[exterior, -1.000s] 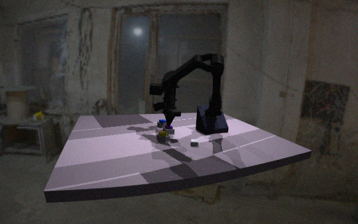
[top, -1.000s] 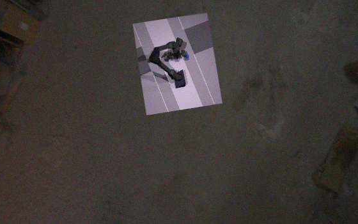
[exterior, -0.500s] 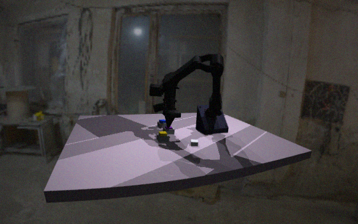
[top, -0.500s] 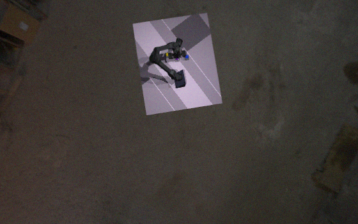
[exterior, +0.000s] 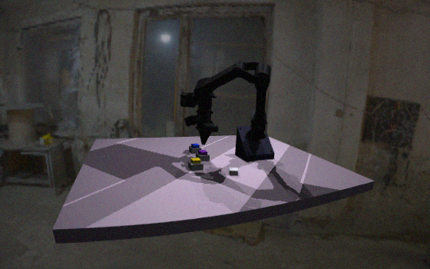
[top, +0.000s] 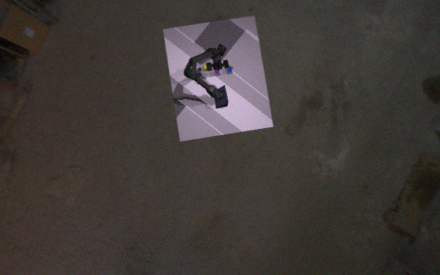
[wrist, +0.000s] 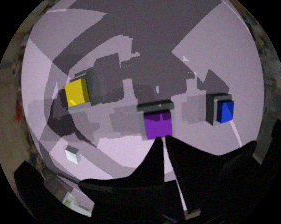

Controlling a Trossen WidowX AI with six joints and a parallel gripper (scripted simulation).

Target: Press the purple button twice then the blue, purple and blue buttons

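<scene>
Now: gripper tip 4 cm above the purple button. Round my gripper tip: blue button 12 cm to the right, 4 cm below; white block 19 cm to the left, 6 cm below, 5 cm behind; yellow button 10 cm to the left, 7 cm ahead, 4 cm below.
</scene>
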